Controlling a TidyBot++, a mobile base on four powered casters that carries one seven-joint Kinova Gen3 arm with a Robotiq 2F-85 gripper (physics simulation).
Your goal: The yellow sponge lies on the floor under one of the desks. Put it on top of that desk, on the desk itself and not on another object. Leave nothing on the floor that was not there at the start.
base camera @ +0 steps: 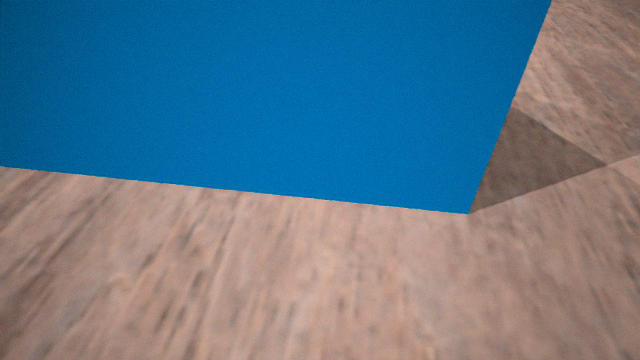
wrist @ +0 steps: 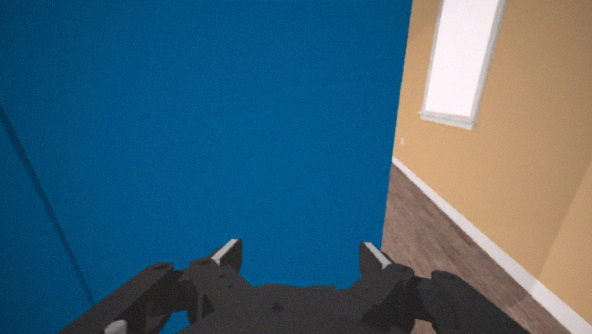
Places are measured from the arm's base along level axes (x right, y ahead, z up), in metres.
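Pixels of known places: gripper, fingertip midpoint: [wrist: 300, 254].
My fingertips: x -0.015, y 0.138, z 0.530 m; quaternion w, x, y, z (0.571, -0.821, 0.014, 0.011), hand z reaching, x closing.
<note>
Behind a point stands the place of what it marks.
The yellow sponge and the desks do not show in either view. My gripper [wrist: 300, 254] @(y 0.138, x -0.015, z 0.530 m) is open at the bottom of the wrist view, with nothing between its fingertips. A large blue panel [wrist: 225, 125] @(y 0.469, x -0.180, z 0.585 m) stands upright beyond the fingers and fills the left and middle of that view.
The blue panel [base camera: 250, 100] @(y 0.459, x -0.092, z -0.254 m) also fills the upper left and middle of the base camera view, its lower corner at the right. Wooden floor [base camera: 300, 280] @(y 0.327, x -0.033, z -0.397 m) [wrist: 425, 235] @(y 1.368, x 0.917, z -0.397 m) lies before and beside it. An orange wall [wrist: 540, 125] @(y 1.142, x 1.222, z 0.455 m) with a white window [wrist: 462, 55] @(y 1.939, x 1.305, z 0.913 m) and white baseboard stands at the right.
</note>
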